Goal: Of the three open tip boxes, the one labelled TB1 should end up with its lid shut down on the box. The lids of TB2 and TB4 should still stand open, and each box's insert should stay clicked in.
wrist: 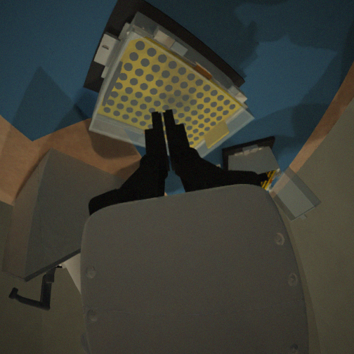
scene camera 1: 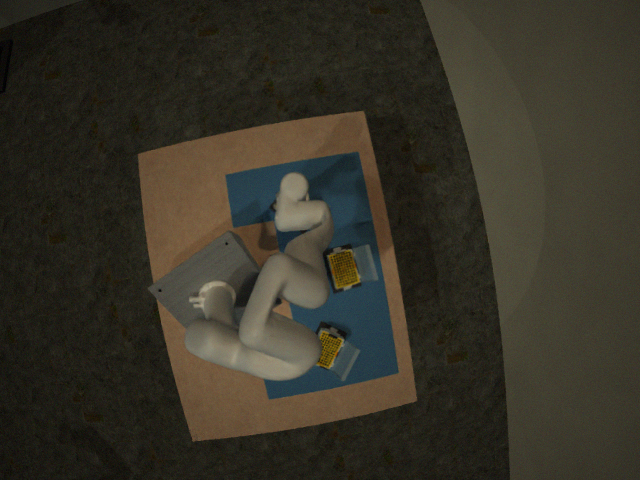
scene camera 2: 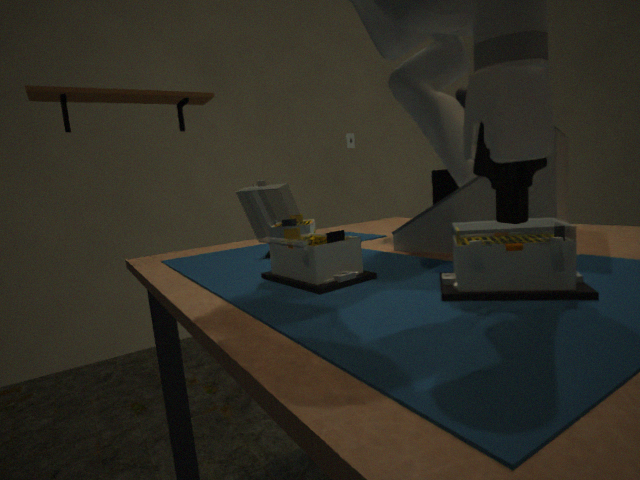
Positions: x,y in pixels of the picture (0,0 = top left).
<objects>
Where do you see a blue mat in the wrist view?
290,63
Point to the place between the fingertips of the gripper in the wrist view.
At 163,124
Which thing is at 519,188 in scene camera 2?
The gripper.
</objects>
